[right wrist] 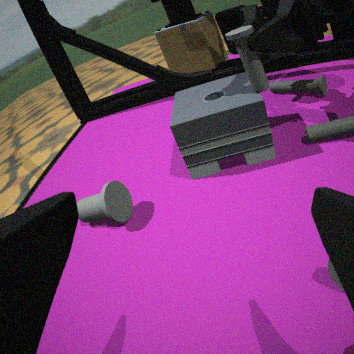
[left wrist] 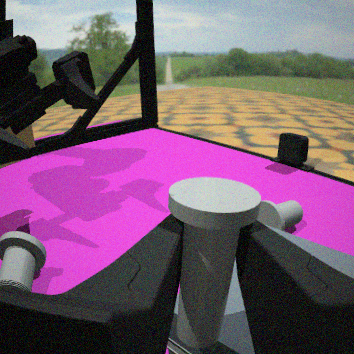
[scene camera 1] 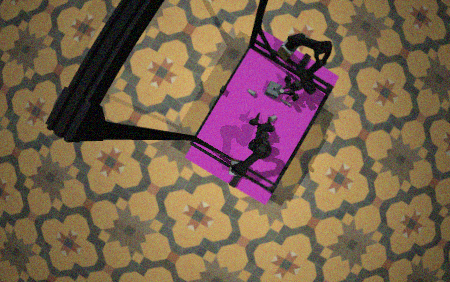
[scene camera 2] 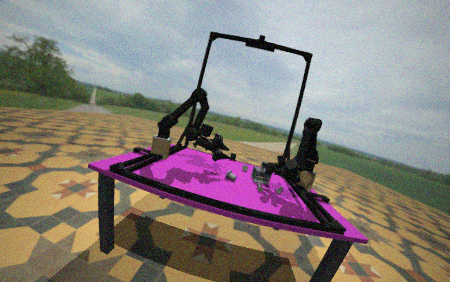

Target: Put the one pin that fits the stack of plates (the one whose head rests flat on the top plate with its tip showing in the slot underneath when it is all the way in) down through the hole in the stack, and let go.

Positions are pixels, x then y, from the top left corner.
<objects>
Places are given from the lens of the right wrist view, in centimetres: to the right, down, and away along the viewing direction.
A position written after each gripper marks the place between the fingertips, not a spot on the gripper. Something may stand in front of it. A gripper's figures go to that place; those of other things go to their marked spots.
left gripper [right wrist: 240,46]: 6, -12, 25
right gripper [right wrist: 198,203]: 1, 1, 10
</objects>
